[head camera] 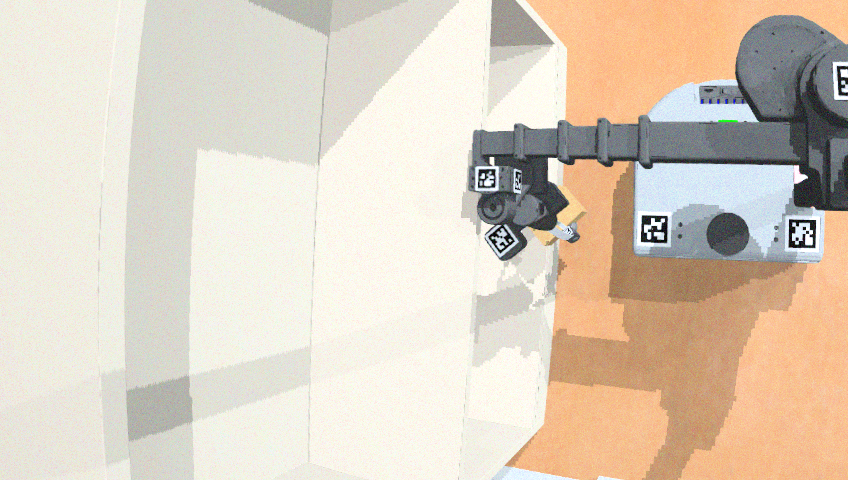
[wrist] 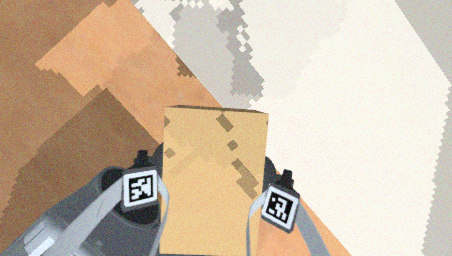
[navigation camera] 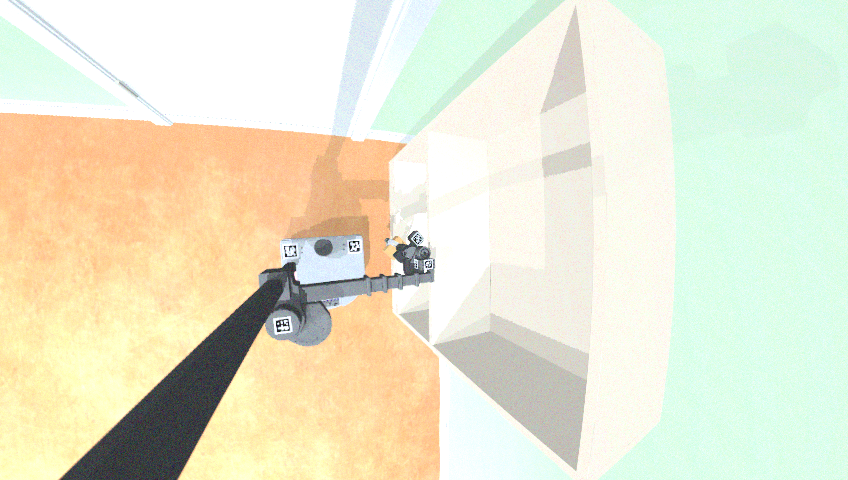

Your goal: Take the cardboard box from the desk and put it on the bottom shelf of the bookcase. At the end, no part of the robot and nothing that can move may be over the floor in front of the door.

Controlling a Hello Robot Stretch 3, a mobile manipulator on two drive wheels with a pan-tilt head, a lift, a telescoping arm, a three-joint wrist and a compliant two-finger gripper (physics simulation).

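The head camera shows the gripper (head camera: 558,214), a cardboard box (head camera: 574,211) and a cream bookcase (head camera: 166,166). In the wrist view you get the box (wrist: 213,158), the gripper (wrist: 215,164) and the bookcase (wrist: 352,99). And the navigation camera has a door (navigation camera: 325,74), with the bookcase (navigation camera: 576,115) showing there too.
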